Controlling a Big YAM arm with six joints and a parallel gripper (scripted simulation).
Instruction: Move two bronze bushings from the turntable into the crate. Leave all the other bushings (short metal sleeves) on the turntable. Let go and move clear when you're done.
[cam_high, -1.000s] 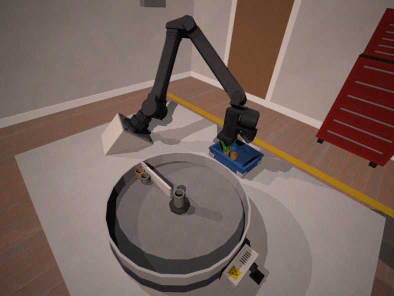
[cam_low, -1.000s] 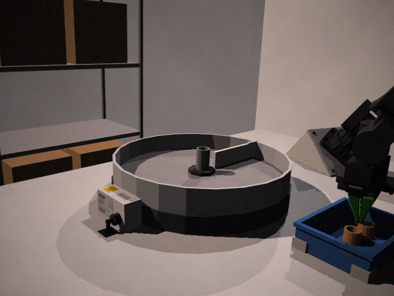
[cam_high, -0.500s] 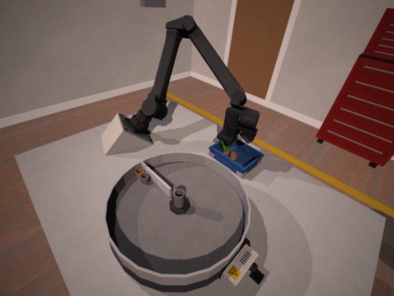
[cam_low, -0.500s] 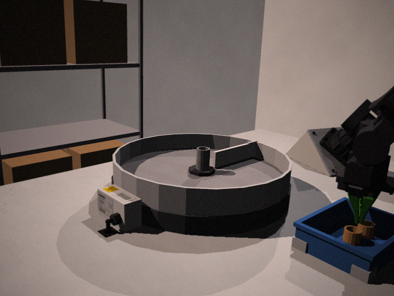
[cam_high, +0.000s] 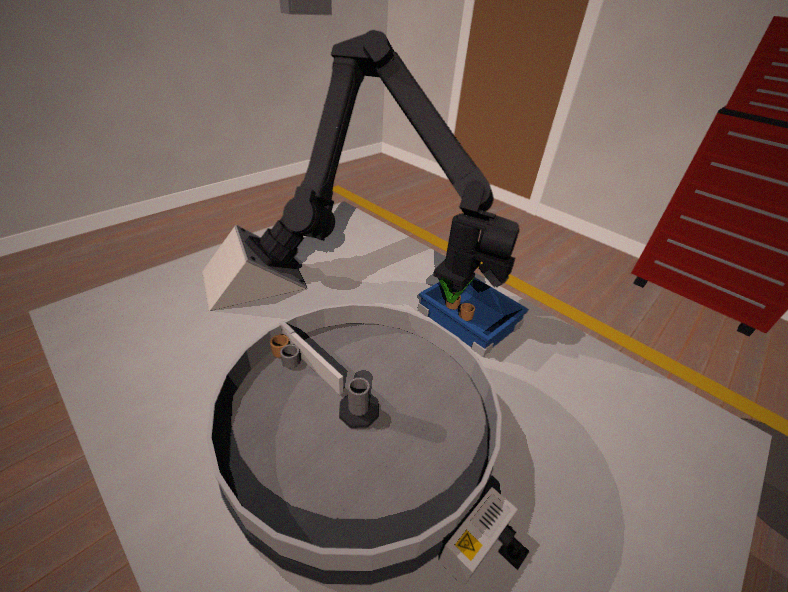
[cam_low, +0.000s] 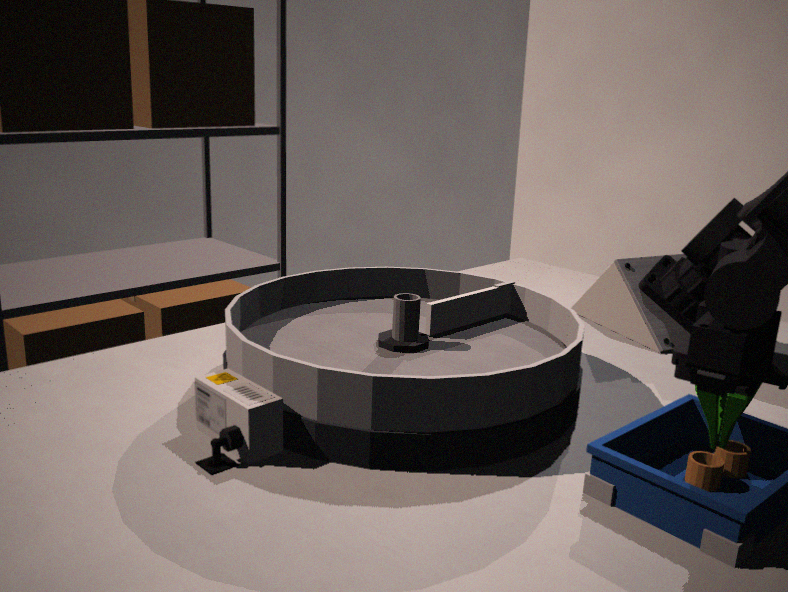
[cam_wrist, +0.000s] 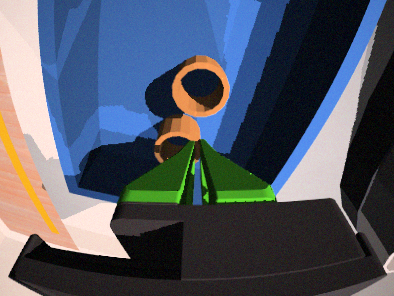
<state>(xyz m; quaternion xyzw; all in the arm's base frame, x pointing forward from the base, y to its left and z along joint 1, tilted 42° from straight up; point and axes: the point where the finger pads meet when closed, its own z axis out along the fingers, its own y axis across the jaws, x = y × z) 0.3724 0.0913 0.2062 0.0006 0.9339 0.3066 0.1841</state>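
The blue crate is 5 cm ahead of my hand, 1 cm to the left of it and 1 cm below it. Also, from my hand: turntable (36 cm to the right, 6 cm ahead, 2 cm above).
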